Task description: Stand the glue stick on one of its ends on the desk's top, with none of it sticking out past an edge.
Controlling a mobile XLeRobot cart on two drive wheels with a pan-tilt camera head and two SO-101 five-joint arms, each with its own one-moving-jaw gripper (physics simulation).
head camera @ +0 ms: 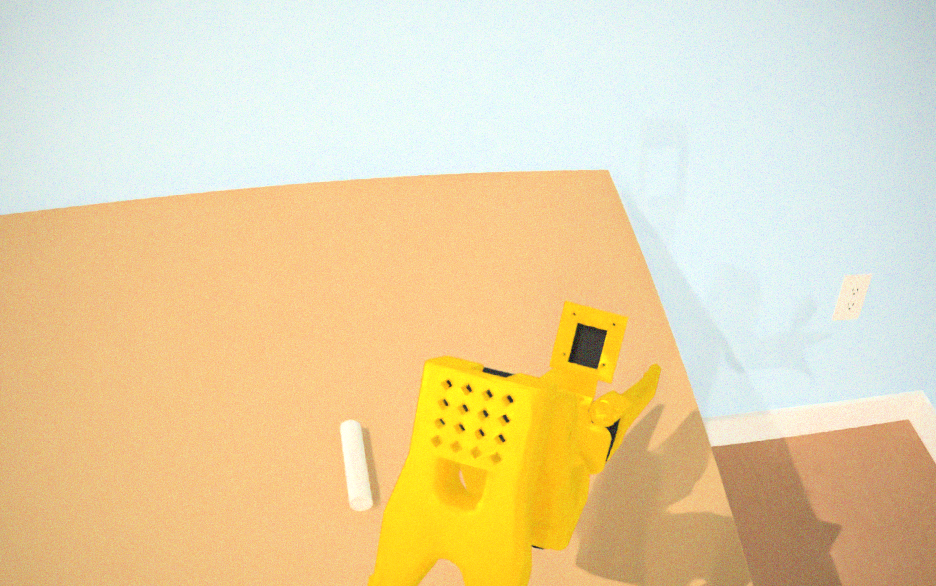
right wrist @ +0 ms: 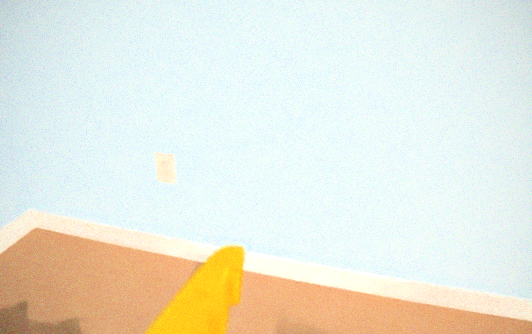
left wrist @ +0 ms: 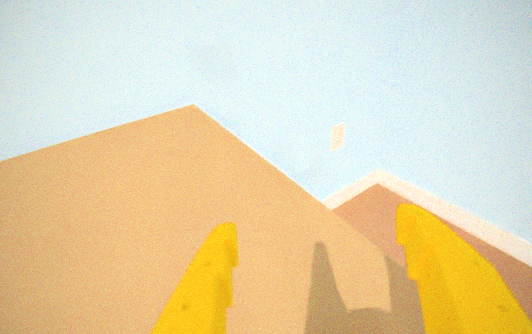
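Note:
The white glue stick lies on its side on the tan desk top, left of my left arm in the head view, with its shadow along its right side. It does not show in either wrist view. My left gripper is open and empty, its two jaws apart over the desk near its right edge. In the head view it is to the right of the glue stick, partly hidden by its own wrist. My right gripper shows one notched jaw, so it is fully open; it points at the floor and wall, away from the desk.
The desk's right edge runs down beside my left gripper, with brown floor beyond it. A pale blue wall stands behind the desk, with a wall outlet at the right.

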